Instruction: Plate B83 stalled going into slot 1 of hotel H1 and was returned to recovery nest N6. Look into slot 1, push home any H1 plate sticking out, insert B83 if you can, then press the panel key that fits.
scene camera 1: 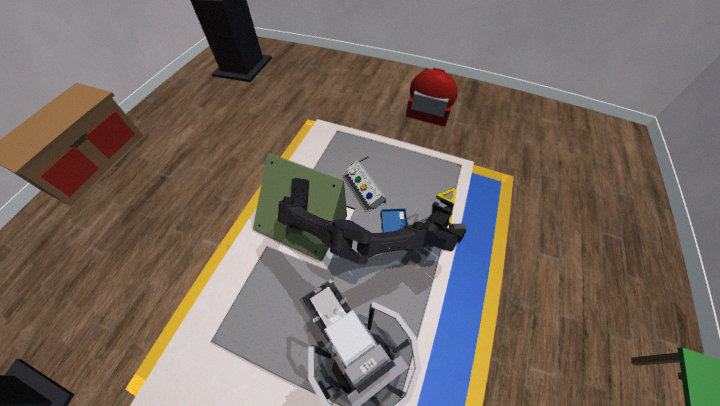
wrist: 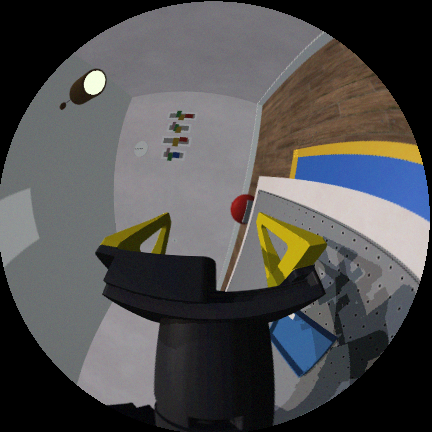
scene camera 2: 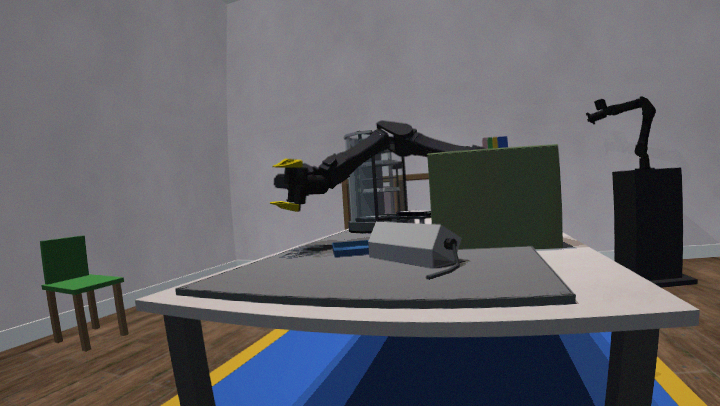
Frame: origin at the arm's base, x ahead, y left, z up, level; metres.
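Where they show: gripper, between the fingertips: [scene camera 1: 453, 197] [wrist: 213, 216] [scene camera 2: 272, 184]; arm's base, origin of its link: [scene camera 1: 299, 204] [scene camera 2: 487, 190].
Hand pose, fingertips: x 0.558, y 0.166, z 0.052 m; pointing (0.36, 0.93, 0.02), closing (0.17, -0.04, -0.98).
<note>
Each offset is from my fingertips to the top centre of the thing.
Hotel H1 [scene camera 1: 350, 335] has a pale top and a label, inside a curved clear guard; in scene camera 2 it stands partly behind the arm, and slot 1 cannot be made out. A pale plate @[dx -0.327, dy -0.485, dz -0.117 m] [scene camera 1: 326, 301] lies on a dark nest at the hotel's front; no plate or nest label is readable. The key panel @[dx -0.361, dy +0.068, dz -0.108 m] [scene camera 1: 364, 185] [scene camera 2: 403, 242] has white, green, yellow and blue keys. My gripper [scene camera 1: 452, 205] [scene camera 2: 273, 184] [wrist: 213, 216] is open and empty, raised high near the table's long edge, apart from hotel and panel, its yellow fingers wide apart.
A blue tray @[dx -0.186, dy -0.078, dz -0.174 m] [scene camera 1: 392, 219] [scene camera 2: 350, 248] [wrist: 302, 340] lies beside the panel, under the arm. A large green block [scene camera 1: 272, 201] [scene camera 2: 494, 196] stands at the arm's base. A red round object [scene camera 1: 433, 93] [wrist: 241, 209] is beyond the table. Another arm stands on a black pedestal [scene camera 2: 647, 226].
</note>
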